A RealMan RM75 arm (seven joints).
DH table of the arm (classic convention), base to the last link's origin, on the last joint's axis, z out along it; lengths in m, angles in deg. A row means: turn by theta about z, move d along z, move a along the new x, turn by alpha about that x. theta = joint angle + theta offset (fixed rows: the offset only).
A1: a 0, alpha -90, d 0.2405, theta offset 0
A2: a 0, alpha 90, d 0, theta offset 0
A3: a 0, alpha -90, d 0.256, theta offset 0
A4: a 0, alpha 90, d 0, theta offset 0
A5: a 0, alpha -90, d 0.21, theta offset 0
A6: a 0, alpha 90, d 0, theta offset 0
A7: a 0, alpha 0, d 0.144, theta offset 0
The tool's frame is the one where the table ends.
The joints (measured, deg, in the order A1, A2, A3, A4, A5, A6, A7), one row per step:
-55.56 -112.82 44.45 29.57 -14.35 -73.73 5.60
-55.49 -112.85 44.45 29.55 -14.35 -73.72 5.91
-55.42 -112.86 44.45 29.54 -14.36 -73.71 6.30
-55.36 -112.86 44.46 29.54 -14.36 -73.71 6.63
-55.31 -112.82 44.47 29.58 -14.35 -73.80 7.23
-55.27 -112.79 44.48 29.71 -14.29 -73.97 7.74
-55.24 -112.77 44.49 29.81 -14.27 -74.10 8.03
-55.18 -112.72 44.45 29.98 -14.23 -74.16 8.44
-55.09 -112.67 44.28 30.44 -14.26 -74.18 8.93
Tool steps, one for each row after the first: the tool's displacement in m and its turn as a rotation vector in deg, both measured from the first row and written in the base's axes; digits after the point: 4 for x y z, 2 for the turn. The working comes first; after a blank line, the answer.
Tool pose at each row, in the base's axes (x y z in m, rotation vector in deg; the steps are taken from these numbers as rounded here):
-0.2530 0.4209 0.0137 -102.92 -111.73 16.55
-0.2535 0.4205 0.0134 -103.19 -111.56 16.69
-0.2540 0.4201 0.0132 -103.54 -111.31 16.84
-0.2544 0.4199 0.0132 -103.82 -111.08 16.98
-0.2548 0.4197 0.0137 -104.38 -110.61 17.24
-0.2549 0.4195 0.0143 -104.87 -110.16 17.52
-0.2550 0.4194 0.0147 -105.16 -109.92 17.68
-0.2552 0.4197 0.0157 -105.47 -109.50 17.74
-0.2549 0.4208 0.0177 -105.81 -108.89 17.35

-0.0005 -0.0004 -0.0003 -0.17 0.03 -0.19
-0.0010 -0.0008 -0.0005 -0.37 0.08 -0.46
-0.0014 -0.0010 -0.0005 -0.53 0.14 -0.69
-0.0018 -0.0012 0.0000 -0.83 0.26 -1.15
-0.0019 -0.0014 0.0006 -1.12 0.40 -1.56
-0.0020 -0.0015 0.0010 -1.30 0.47 -1.80
-0.0022 -0.0012 0.0020 -1.37 0.60 -2.16
-0.0019 -0.0001 0.0040 -1.13 0.64 -2.71

